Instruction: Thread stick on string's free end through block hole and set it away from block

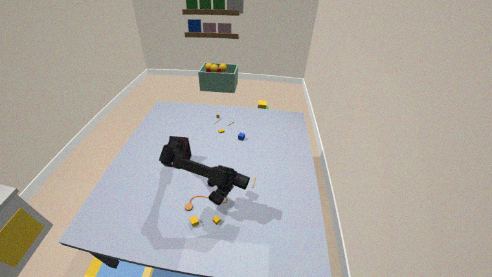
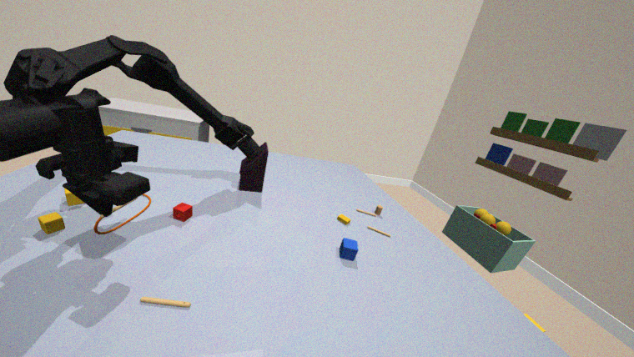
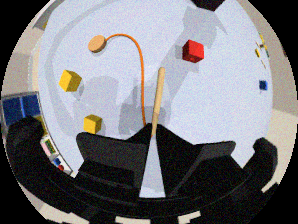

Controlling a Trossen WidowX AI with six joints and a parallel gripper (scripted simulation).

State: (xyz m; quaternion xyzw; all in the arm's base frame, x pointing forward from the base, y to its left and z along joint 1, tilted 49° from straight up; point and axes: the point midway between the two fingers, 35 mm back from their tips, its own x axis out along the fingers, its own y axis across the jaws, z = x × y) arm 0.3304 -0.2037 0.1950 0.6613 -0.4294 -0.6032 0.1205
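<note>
My gripper tip is now 11 cm to the right of the red block, 9 cm past it and 4 cm above it. Round my gripper tip: blue cube (52 cm to the left, 4 cm below, 4 cm ahead); then small yellow piece (57 cm to the left, 11 cm behind, 5 cm below); then round wooden button (18 cm behind, 6 cm to the right, 5 cm below).
</note>
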